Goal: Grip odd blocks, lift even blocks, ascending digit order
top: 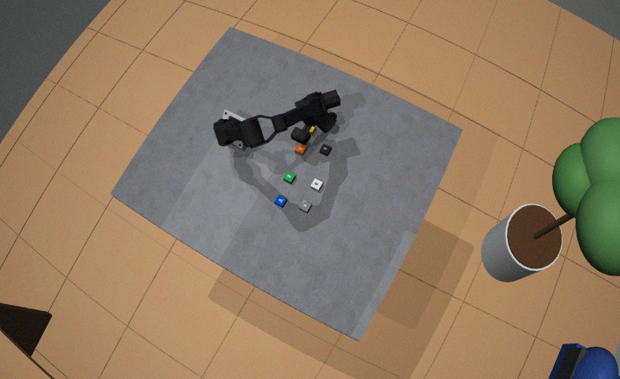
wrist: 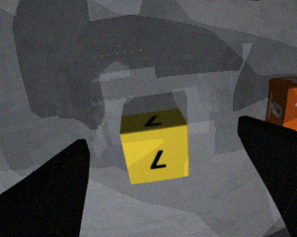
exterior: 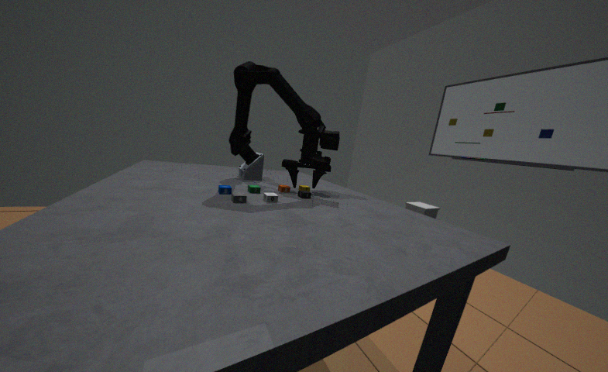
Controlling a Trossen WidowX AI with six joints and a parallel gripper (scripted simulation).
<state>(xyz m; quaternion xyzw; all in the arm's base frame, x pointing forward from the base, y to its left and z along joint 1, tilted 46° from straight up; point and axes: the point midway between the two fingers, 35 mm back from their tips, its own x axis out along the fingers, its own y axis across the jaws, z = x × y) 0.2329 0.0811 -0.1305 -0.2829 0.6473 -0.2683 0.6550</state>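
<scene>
My gripper tip is 1 cm short of the orange block and 9 cm to the left of it. Round my gripper tip: black block (8 cm ahead, 4 cm to the right); green block marked 2 (3 cm ahead, 20 cm to the right); yellow block (1 cm behind, 1 cm to the left).
</scene>
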